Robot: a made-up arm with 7 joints. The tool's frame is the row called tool. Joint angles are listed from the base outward.
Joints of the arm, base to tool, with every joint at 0 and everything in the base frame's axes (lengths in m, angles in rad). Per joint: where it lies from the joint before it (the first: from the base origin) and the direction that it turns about. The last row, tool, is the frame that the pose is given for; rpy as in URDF.
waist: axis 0 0 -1 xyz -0.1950 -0.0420 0.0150
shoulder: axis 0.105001 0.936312 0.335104 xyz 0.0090 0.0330 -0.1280
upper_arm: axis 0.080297 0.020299 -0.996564 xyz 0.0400 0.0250 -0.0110
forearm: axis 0 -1 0 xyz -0.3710 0.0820 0.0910
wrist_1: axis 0 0 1 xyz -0.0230 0.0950 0.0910
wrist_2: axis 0 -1 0 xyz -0.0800 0.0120 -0.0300
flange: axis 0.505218 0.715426 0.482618 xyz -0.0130 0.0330 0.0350
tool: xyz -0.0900 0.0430 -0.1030 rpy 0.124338 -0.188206 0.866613
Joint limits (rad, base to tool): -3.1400..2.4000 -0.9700..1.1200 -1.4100..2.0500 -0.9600..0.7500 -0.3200..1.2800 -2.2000..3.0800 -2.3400..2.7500
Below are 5 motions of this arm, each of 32 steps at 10 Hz.
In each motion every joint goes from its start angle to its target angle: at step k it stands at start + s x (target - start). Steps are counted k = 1, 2, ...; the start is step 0. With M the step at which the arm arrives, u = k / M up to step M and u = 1 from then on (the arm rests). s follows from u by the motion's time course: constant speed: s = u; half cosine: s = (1 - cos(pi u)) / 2; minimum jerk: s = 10 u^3 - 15 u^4 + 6 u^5.
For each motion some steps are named. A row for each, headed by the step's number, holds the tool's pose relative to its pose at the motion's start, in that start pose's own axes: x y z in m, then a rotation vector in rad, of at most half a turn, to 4 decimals.
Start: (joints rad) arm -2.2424 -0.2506 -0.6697 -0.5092 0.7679 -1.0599 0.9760
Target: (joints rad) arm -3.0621 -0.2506 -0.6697 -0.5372 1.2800 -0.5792 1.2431
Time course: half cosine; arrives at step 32
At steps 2, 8, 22, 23, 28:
2: -0.0031 -0.0026 -0.0017 -0.0047 0.0101 -0.0042
8: -0.0495 -0.0381 -0.0212 -0.0664 0.1567 -0.0636
22: -0.2947 -0.1337 -0.0123 -0.2168 0.8903 -0.3265
23: -0.3094 -0.1355 -0.0067 -0.2180 0.9381 -0.3431
28: -0.3604 -0.1378 0.0181 -0.2130 1.1144 -0.4051

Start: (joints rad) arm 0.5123 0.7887 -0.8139 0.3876 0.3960 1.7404 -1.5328
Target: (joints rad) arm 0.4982 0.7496 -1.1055 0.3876 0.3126 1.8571 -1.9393
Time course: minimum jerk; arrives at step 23
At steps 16, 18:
16: 0.0188 -0.1332 -0.0743 -0.3093 0.0255 -0.3057
18: 0.0181 -0.1489 -0.0832 -0.3465 0.0341 -0.3394

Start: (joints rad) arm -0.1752 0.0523 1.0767 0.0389 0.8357 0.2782 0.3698
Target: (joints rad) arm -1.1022 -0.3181 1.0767 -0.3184 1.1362 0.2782 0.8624
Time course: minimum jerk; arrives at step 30
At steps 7, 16, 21, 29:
7: -0.0457 0.0296 0.0133 0.0792 0.0011 0.1059
16: -0.3231 0.1001 0.1120 0.5274 0.0635 0.6955
21: -0.4788 0.0656 0.1786 0.7912 0.1412 1.0423
29: -0.5602 0.0212 0.2169 0.9471 0.2013 1.2498

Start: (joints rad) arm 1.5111 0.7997 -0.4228 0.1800 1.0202 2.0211 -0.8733
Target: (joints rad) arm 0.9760 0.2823 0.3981 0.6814 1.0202 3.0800 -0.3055
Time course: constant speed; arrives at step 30
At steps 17, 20, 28, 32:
17: -0.1201 0.1760 0.1085 0.2752 -0.7658 0.3381
20: -0.1464 0.1976 0.1347 0.3343 -0.9158 0.3850
28: -0.2213 0.2399 0.2036 0.4859 -1.3321 0.4880
32: -0.2407 0.2475 0.2196 0.5203 -1.4392 0.5087

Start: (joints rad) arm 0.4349 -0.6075 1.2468 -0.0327 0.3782 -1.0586 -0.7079
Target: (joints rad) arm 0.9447 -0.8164 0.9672 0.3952 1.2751 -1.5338 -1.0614
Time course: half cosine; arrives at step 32
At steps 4, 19, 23, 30, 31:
4: 0.0038 -0.0043 -0.0102 -0.0387 -0.0016 0.0124
19: 0.0842 -0.1158 -0.1418 -0.7383 0.1240 0.0797
23: 0.1076 -0.1563 -0.1614 -0.9464 0.2188 0.0555
30: 0.1289 -0.1965 -0.1718 -1.1501 0.3439 0.0139
31: 0.1297 -0.1981 -0.1721 -1.1583 0.3497 0.0118

